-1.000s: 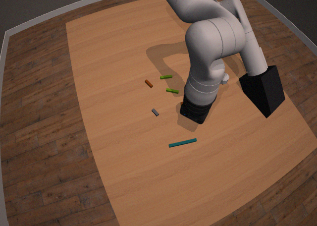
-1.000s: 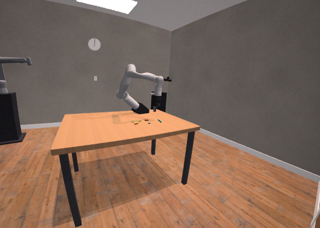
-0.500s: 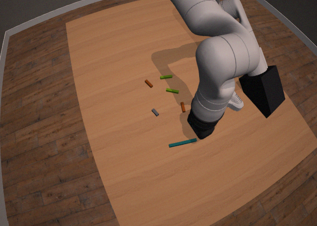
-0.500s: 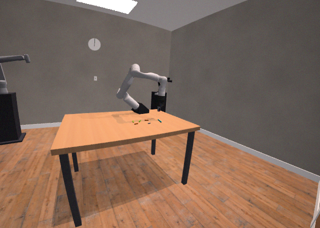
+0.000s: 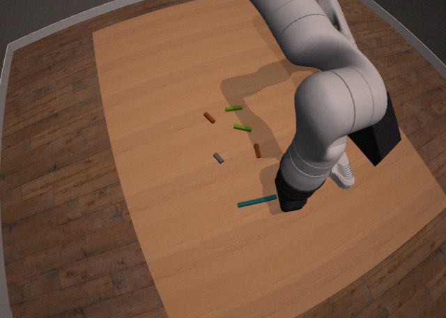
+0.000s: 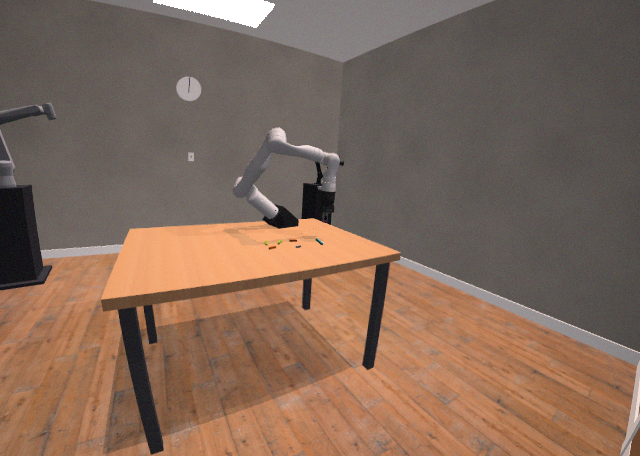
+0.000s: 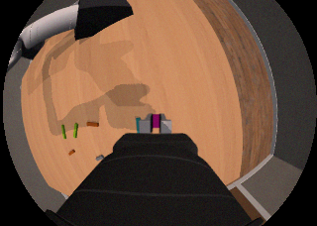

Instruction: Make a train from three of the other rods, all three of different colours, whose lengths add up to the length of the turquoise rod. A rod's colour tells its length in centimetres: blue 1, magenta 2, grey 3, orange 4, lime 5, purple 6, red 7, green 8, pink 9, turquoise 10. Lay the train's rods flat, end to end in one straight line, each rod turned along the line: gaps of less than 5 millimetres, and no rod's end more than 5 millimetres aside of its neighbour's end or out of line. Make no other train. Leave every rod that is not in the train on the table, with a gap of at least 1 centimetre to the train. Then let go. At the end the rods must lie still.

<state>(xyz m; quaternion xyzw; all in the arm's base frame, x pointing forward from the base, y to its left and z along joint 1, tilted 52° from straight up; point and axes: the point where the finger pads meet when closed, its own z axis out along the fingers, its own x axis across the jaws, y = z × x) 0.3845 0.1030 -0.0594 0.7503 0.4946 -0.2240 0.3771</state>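
My hand is 4 cm short of the turquoise rod, 6 cm to the left of it and 11 cm above it. Round my hand: magenta rod (1 cm below); grey rod (6 cm ahead, 22 cm to the right, 11 cm below).
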